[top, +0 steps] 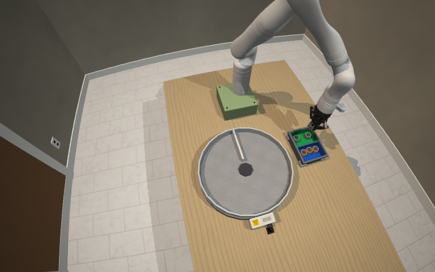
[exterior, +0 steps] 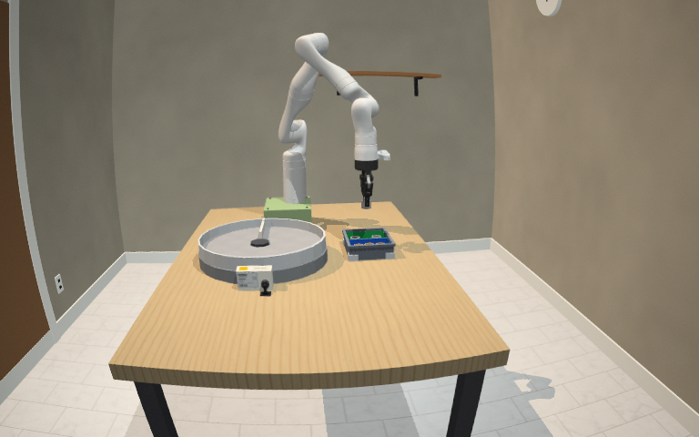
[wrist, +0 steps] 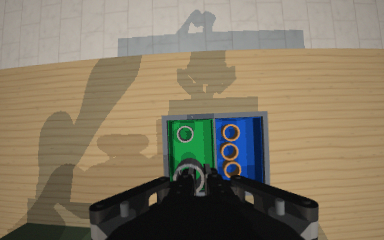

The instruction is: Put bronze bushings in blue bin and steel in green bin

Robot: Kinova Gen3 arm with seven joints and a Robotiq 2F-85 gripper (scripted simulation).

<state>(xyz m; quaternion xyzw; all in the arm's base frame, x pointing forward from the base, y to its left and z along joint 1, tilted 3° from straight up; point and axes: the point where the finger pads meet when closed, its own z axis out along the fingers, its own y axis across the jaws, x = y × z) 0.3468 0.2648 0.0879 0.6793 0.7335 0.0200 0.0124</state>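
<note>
My hand is 130 mm above the blue bin and 30 mm short of it. Round my hand: turntable (340 mm to the right, 110 mm below, 100 mm ahead).
</note>
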